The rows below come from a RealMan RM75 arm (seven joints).
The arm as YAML. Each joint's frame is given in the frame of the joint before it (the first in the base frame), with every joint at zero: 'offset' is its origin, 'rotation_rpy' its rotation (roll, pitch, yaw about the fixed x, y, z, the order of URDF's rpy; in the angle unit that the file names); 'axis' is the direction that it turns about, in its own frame. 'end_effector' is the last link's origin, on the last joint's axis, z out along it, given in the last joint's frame.
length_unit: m
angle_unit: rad
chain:
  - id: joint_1
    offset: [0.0, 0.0, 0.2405]
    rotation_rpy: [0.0, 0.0, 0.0]
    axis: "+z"
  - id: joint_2
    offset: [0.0, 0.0, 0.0]
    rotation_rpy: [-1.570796, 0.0, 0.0]
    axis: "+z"
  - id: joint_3
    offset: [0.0, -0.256, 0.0]
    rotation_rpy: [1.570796, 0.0, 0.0]
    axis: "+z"
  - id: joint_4
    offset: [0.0, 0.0, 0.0]
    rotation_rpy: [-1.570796, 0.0, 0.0]
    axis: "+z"
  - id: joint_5
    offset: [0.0, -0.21, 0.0]
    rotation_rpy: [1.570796, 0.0, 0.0]
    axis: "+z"
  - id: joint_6
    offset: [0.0, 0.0, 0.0]
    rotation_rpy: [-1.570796, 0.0, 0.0]
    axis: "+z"
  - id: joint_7
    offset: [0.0, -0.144, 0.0]
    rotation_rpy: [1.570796, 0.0, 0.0]
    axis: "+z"
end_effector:
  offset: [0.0, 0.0, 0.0]
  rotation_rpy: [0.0, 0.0, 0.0]
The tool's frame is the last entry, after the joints.
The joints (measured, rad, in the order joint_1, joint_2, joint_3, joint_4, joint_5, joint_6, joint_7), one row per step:
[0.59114 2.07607 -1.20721 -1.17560 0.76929 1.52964 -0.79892]
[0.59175 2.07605 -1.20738 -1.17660 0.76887 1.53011 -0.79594]
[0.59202 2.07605 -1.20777 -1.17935 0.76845 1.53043 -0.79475]
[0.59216 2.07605 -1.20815 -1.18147 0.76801 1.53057 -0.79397]
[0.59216 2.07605 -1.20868 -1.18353 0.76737 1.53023 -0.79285]
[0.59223 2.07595 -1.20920 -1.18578 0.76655 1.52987 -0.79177]
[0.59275 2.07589 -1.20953 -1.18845 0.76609 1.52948 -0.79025]
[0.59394 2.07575 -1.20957 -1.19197 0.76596 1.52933 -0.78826]
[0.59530 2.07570 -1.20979 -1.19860 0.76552 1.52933 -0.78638]
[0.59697 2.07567 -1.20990 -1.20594 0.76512 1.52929 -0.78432]
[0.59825 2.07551 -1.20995 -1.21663 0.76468 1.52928 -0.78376]
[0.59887 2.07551 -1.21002 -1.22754 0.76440 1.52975 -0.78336]
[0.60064 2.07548 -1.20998 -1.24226 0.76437 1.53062 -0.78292]
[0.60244 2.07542 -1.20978 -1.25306 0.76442 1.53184 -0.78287]
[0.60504 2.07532 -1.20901 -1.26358 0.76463 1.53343 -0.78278]
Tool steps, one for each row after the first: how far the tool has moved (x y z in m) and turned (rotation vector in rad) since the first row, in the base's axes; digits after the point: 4 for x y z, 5 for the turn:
[-0.0003 0.0001 0.0001 0.00058 -0.00013 -0.00152]
[-0.0009 0.0003 0.0004 0.00181 -0.00068 -0.00007]
[-0.0013 0.0005 0.0007 0.00279 -0.00128 0.00116]
[-0.0016 0.0006 0.0009 0.00418 -0.00206 0.00202]
[-0.0020 0.0008 0.0011 0.00576 -0.00311 0.00312]
[-0.0026 0.0012 0.0015 0.00779 -0.00362 0.00454]
[-0.0036 0.0017 0.0020 0.01039 -0.00369 0.00671]
[-0.0053 0.0025 0.0029 0.01445 -0.00421 0.01173]
[-0.0072 0.0033 0.0039 0.01907 -0.00459 0.01743]
[-0.0095 0.0043 0.0054 0.02542 -0.00545 0.02689]
[-0.0118 0.0051 0.0068 0.03128 -0.00609 0.03595]
[-0.0151 0.0062 0.0088 0.03902 -0.00659 0.04914]
[-0.0178 0.0071 0.0103 0.04422 -0.00692 0.05938]
[-0.0206 0.0080 0.0118 0.04934 -0.00686 0.06982]

